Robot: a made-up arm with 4 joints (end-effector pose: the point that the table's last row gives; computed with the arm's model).
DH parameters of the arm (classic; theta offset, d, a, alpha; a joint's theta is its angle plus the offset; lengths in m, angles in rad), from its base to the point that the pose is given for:
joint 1: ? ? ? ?
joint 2: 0 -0.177 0.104 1.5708
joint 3: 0 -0.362 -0.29 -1.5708
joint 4: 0 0.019 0.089 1.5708
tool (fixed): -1.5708 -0.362 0 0
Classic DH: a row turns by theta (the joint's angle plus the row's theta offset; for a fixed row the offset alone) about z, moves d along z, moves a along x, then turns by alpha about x.
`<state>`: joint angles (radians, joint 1 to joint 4).
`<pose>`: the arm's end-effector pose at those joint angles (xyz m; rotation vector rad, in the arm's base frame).
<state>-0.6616 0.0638 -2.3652 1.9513</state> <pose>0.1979 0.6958 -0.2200 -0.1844 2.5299 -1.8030</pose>
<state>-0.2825 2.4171 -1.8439 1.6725</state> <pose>-0.5448 -0.2531 0.2380 1.4651 0.5401 1.7793</pose>
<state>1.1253 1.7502 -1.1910 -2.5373</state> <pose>-0.0615 0.0555 0.0672 1.2660 -0.5584 1.6193</pose>
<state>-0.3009 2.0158 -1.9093 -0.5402</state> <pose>-0.0032 -0.5414 0.2785 -1.2760 -1.8176 -0.7557</pose>
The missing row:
joint 1: 1.5708 0.127 0.104 -1.5708
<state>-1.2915 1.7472 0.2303 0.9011</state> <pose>-0.3766 -0.3960 0.6411 -2.0104 1.6751 -0.1690</pose>
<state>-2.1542 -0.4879 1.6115 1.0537</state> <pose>0.0017 -0.8853 -0.3686 -1.1583 -0.1473 -0.7381</pose>
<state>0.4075 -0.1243 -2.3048 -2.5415</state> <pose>-0.0644 0.3300 0.1420 1.5994 -2.1633 -0.8509</pose>
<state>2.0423 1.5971 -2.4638 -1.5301</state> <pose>0.0564 0.2971 0.0773 2.2568 -1.4195 0.7909</pose>
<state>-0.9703 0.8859 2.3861 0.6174</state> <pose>0.1159 -0.5068 -0.6325 -0.3717 0.5132 1.5546</pose>
